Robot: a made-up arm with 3 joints. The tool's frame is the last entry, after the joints. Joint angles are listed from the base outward. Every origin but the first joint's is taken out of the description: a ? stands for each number. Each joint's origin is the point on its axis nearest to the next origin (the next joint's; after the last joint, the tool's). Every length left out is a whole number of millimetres.
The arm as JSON. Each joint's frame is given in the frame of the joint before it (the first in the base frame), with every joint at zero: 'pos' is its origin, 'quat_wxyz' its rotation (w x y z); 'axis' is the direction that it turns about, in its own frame. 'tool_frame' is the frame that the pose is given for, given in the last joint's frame.
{
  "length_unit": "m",
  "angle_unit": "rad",
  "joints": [
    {
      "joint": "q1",
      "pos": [
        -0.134,
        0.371,
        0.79
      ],
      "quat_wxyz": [
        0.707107,
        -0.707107,
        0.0,
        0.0
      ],
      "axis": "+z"
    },
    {
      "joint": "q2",
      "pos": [
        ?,
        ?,
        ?
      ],
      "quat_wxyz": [
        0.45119,
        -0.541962,
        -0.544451,
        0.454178
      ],
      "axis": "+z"
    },
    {
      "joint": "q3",
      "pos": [
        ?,
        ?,
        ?
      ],
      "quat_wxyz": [
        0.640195,
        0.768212,
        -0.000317,
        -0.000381
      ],
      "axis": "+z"
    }
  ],
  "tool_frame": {
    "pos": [
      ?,
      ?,
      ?
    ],
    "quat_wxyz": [
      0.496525,
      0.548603,
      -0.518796,
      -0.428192
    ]
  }
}
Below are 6 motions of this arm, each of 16 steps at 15 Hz.
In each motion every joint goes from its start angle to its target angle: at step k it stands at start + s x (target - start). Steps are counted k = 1, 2, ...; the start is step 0. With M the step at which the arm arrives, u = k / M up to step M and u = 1 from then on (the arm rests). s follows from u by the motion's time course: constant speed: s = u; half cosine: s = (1 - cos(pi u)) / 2; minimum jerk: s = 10 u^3 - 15 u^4 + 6 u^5.
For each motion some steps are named. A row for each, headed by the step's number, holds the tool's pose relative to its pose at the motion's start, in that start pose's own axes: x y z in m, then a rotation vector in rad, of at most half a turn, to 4 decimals.
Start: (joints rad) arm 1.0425 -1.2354 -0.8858
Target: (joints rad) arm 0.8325 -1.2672 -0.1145
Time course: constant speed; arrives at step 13
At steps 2, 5, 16:
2: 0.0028 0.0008 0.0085 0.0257 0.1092 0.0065
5: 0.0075 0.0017 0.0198 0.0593 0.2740 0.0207
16: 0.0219 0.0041 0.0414 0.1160 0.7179 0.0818

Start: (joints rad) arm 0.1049 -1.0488 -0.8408
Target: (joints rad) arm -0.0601 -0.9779 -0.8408
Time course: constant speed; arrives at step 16
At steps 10, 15, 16:
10: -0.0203 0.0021 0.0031 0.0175 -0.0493 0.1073
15: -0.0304 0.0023 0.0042 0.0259 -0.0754 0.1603
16: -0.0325 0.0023 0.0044 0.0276 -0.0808 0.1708

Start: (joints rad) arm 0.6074 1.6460 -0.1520
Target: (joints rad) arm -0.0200 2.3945 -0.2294
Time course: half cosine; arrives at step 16
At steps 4, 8, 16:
4: 0.0184 0.0026 -0.0285 -0.1324 -0.0278 -0.0785
8: 0.0642 -0.0130 -0.0973 -0.4581 -0.0521 -0.2615
16: 0.1110 -0.0834 -0.1833 -0.9201 0.0232 -0.4947

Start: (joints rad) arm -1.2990 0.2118 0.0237
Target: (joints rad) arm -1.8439 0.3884 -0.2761
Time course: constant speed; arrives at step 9
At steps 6, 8, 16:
6: -0.0042 0.0036 -0.0291 -0.1417 -0.5738 -0.0183
8: 0.0002 0.0034 -0.0387 -0.1933 -0.7627 -0.0295
16: 0.0035 0.0030 -0.0431 -0.2201 -0.8566 -0.0363

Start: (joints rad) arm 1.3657 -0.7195 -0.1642
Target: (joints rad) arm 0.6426 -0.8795 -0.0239
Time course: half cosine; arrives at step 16
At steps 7, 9, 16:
7: -0.0459 -0.0018 0.0148 0.0502 -0.1212 0.2122
9: -0.0691 -0.0064 0.0188 0.0692 -0.1749 0.3201
16: -0.1166 -0.0240 0.0203 0.0949 -0.2761 0.5514

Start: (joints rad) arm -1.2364 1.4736 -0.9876
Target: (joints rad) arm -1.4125 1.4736 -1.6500
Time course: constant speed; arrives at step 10
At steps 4, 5, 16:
4: -0.0048 -0.0028 -0.0260 -0.0774 -0.2715 0.0120
5: -0.0054 -0.0039 -0.0329 -0.0979 -0.3389 0.0176
16: -0.0045 -0.0127 -0.0692 -0.2059 -0.6722 0.0622

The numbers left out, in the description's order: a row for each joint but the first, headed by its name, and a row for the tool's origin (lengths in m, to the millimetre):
q2: 0.089 0.029 0.0
q3: -0.033 -0.189 0.0
tool: -0.057 0.034 0.0

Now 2 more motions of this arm.
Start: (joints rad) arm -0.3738 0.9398 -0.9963
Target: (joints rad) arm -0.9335 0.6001 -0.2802
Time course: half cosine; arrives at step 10
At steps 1, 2, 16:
1: 0.0034 -0.0003 -0.0003 -0.0034 0.0090 -0.0138
2: 0.0133 -0.0016 -0.0009 -0.0119 0.0346 -0.0540
16: 0.1224 -0.0481 0.0219 0.0725 0.2799 -0.5272

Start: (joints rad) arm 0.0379 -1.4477 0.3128
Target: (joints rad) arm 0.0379 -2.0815 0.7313
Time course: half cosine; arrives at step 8
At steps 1, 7, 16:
1: -0.0007 -0.0016 0.0053 0.0226 0.0204 0.0068
7: -0.0005 -0.0736 0.1110 0.5191 0.5211 0.2763
16: 0.0002 -0.0776 0.1142 0.5371 0.5414 0.2917

